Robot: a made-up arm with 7 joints.
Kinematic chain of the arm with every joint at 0, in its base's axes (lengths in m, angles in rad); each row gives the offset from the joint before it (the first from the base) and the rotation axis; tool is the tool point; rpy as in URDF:
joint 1: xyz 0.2 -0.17 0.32 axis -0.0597 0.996 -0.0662
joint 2: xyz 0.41 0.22 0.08 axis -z
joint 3: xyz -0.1 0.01 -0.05 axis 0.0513 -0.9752 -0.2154
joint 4: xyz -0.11 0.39 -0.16 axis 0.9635 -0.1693 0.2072
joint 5: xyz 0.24 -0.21 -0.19 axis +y
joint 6: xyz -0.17 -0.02 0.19 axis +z
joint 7: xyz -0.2 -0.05 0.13 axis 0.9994 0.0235 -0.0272
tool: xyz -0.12 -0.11 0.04 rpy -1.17 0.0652 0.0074
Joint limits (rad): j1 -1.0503..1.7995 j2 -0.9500..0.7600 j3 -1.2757..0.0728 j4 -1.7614..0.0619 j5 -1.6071..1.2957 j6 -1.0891..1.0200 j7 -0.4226..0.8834
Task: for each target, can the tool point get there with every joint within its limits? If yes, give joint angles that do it. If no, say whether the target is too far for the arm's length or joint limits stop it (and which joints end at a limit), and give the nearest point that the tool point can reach.
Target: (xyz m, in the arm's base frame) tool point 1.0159 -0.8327 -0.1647
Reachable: no: joint limits stop it (at a limit: joint 2, joint 3, joint 5, joint 7) | nearest point 0.7291 -0.5454 -0.0002 | short by 0.438 m
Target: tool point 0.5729 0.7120 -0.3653
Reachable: yes | joints 1.2312 0.5708 -0.1736 -1.5648 0.4299 -0.4157 -0.1315
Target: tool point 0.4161 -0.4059 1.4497
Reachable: no: joint limits stop it (at a limit: joint 1, joint 2, joint 5, joint 6, joint 7) | nearest point 0.3854 -0.0889 1.2047 | short by 0.402 m
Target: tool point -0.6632 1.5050 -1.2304
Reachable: no: too far | nearest point -0.1473 0.6151 -0.5851 | short by 1.214 m
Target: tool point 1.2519 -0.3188 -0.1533
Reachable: no: joint limits stop it (at a limit: joint 2, joint 5, joint 6, joint 7) | nearest point 1.0762 -0.0927 -0.0932 | short by 0.293 m
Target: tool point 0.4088 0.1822 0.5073
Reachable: yes | joints 1.3630 -0.1070 -0.2459 -0.8310 -0.3642 -0.0806 0.0335
